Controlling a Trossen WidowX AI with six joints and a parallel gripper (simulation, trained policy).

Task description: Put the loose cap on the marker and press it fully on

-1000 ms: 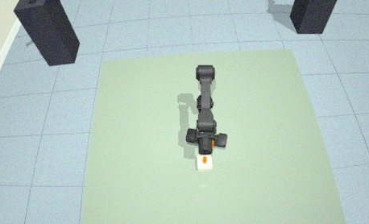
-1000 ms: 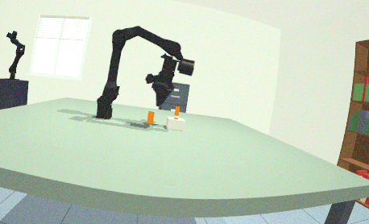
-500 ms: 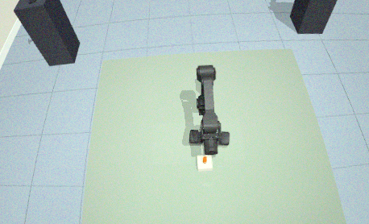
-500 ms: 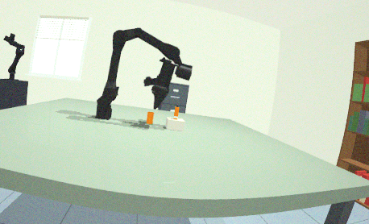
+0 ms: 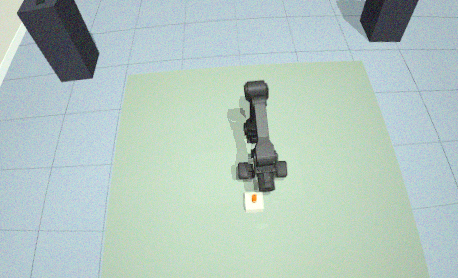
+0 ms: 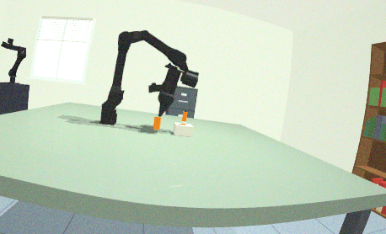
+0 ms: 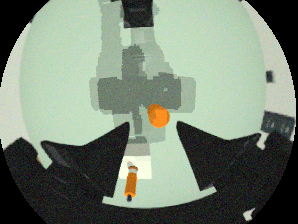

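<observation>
Now: the orange cap 1 cm behind my gripper tip, 1 cm to the left of it and 3 cm below it. Round my gripper tip: white holder block (10 cm ahead, 4 cm to the right, 4 cm below).
</observation>
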